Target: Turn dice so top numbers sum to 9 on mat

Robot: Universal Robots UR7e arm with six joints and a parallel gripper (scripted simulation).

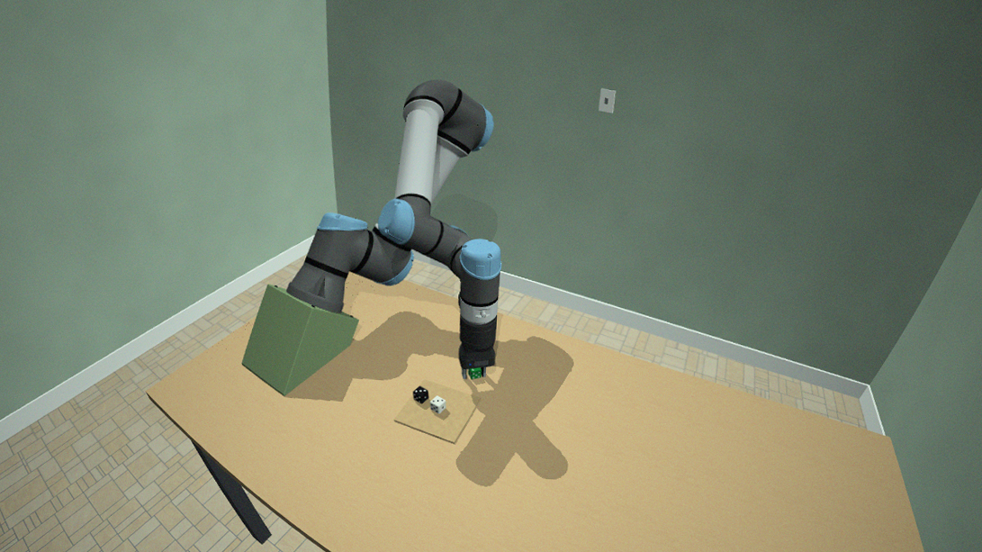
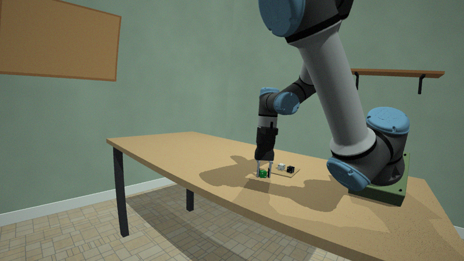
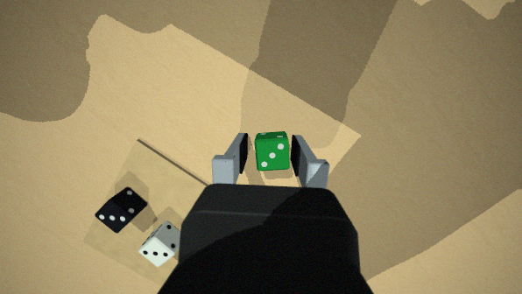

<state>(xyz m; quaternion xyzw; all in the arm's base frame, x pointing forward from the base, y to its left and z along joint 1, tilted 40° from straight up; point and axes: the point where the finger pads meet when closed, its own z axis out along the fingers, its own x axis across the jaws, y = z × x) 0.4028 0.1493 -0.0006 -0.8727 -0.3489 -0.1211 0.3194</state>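
The green die lies 10 mm below my hand. The rest, counted from my hand: white die 140 mm to the right; then black die 50 mm behind, 130 mm to the right; then tan mat 140 mm to the right, 20 mm below.
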